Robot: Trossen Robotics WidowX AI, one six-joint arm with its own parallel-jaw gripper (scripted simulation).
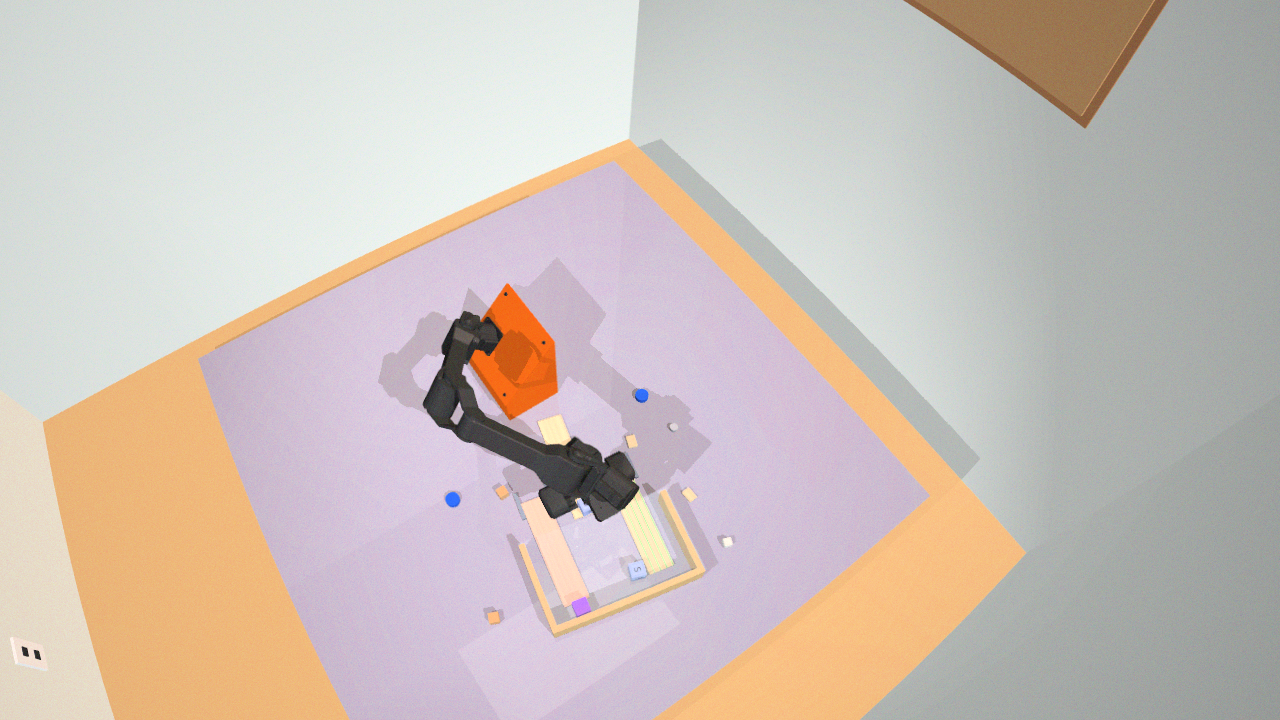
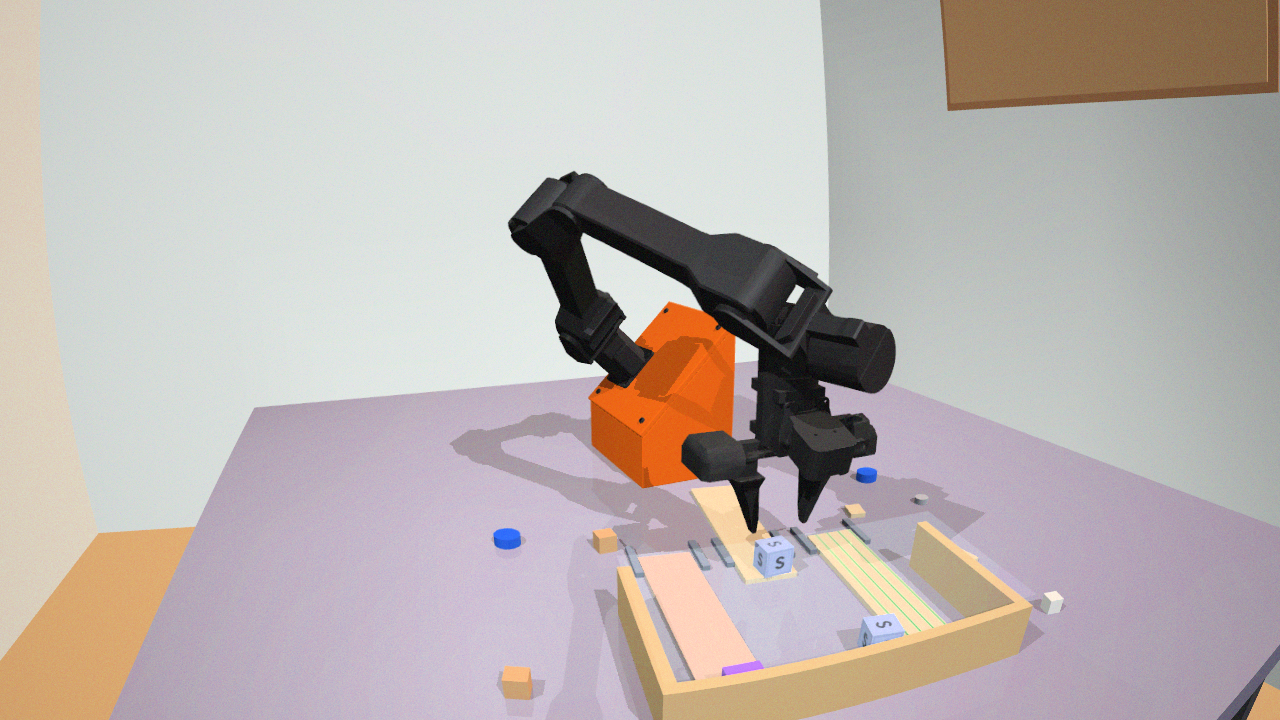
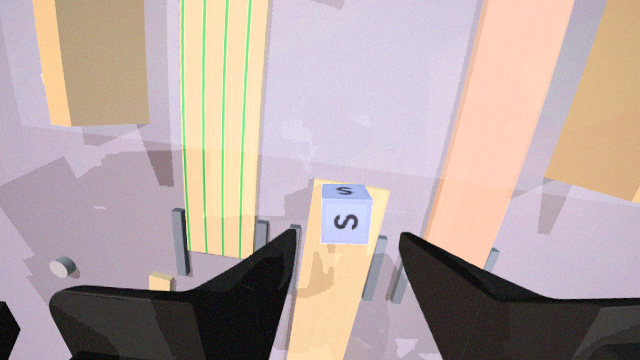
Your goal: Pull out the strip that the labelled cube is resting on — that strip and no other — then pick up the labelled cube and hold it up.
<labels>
my gripper: image 1; image 2; image 3 348, 238
same spot on my gripper: point(image 1: 570, 500) = point(image 2: 749, 454)
</labels>
